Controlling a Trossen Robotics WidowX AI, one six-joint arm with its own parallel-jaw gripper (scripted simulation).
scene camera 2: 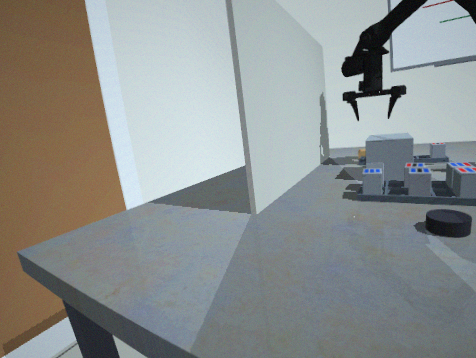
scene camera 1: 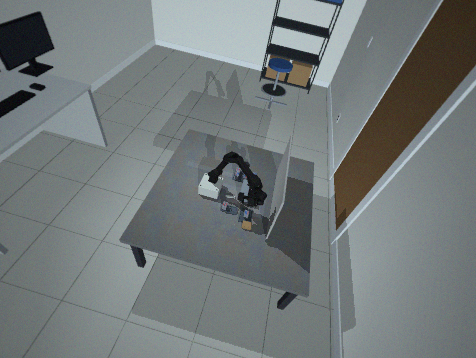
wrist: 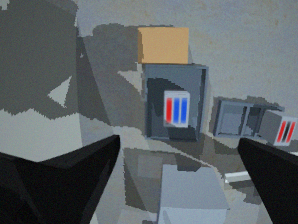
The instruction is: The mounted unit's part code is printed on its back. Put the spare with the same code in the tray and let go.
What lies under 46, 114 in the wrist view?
An upright panel.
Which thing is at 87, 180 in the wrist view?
My gripper.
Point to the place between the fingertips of my gripper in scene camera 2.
373, 120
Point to a tan box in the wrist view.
156, 45
